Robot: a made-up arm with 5 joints.
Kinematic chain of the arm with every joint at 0, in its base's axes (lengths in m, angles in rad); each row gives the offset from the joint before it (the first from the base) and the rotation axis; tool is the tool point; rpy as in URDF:
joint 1: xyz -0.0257 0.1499 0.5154 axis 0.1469 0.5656 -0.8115
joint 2: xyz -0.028 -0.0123 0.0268 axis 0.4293 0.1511 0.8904
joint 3: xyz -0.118 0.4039 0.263 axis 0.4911 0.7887 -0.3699
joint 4: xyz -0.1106 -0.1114 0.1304 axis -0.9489 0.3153 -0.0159
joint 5: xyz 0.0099 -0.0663 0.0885 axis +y
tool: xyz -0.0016 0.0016 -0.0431 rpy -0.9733 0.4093 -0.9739
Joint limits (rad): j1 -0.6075..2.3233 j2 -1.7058..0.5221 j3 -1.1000..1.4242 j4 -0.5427..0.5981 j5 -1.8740..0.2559
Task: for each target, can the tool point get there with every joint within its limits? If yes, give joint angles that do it. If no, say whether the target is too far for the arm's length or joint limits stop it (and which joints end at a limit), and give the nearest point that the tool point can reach.
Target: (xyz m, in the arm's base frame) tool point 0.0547 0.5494 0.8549
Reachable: yes | joints 0.2133 -0.7991 0.0754 -0.1427 -0.4525
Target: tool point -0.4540 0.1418 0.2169
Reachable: no: joint limits stop it (at a limit: joint 1, joint 3, joint 4) | nearest point -0.3661 0.2905 0.7161 | short by 0.528 m
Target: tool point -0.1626 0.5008 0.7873
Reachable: yes | joints -0.3067 -0.8951 0.8543 -0.0309 -0.5571
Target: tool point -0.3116 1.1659 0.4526
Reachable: no: too far | nearest point -0.1980 0.7483 0.6297 | short by 0.468 m
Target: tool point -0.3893 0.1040 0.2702
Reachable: no: joint limits stop it (at a limit: joint 1, joint 3, joint 4) | nearest point -0.3700 0.2622 0.7257 | short by 0.483 m
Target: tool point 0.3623 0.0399 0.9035
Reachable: yes | joints 1.8368 0.1413 -0.4546 -0.4510 -0.0814
